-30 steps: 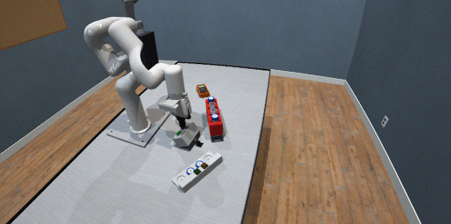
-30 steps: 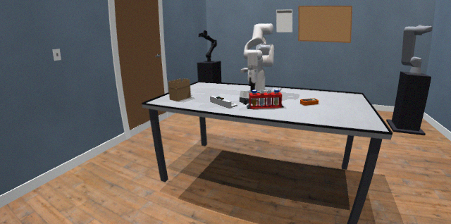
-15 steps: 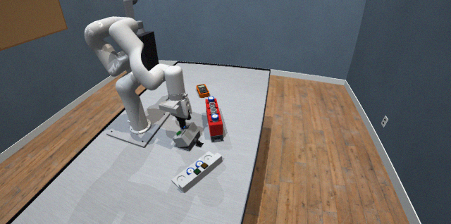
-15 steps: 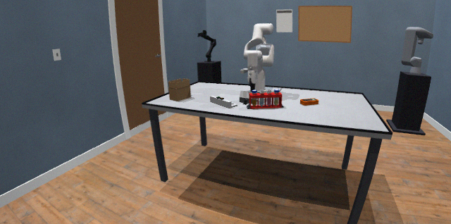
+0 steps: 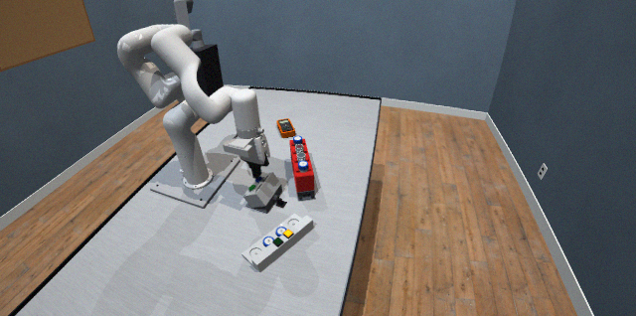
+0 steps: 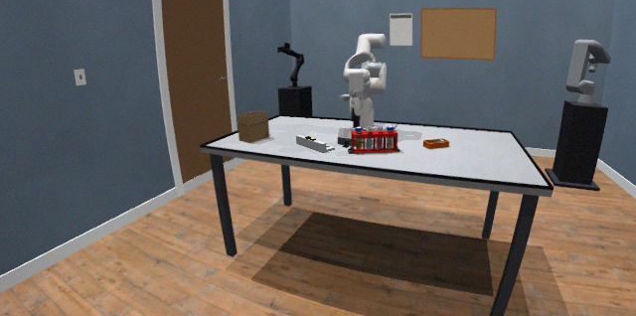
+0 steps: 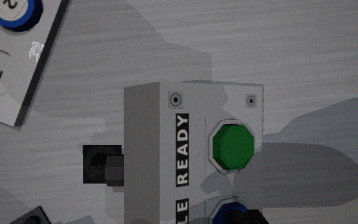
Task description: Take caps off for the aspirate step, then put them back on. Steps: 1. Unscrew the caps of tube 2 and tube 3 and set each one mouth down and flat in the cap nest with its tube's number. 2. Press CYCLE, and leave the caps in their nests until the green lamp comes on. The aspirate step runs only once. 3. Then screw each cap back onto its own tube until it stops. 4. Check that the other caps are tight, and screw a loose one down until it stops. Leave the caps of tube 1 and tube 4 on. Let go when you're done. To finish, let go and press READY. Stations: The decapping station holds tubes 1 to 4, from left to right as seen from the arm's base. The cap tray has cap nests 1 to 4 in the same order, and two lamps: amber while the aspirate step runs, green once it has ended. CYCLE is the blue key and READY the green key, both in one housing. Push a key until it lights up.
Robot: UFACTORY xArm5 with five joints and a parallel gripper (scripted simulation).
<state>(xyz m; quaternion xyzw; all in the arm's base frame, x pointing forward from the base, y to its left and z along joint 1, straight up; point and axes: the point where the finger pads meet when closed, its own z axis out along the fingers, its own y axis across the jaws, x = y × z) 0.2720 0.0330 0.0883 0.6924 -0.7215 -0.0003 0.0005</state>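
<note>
My gripper is now 30 mm above the blue key. From my hand the other things lie so: grey key housing (50 mm below, 20 mm to the right, 20 mm ahead); blue-rimmed cap (150 mm to the right, 150 mm ahead, 90 mm below); green key (40 mm to the right, 30 mm below).
</note>
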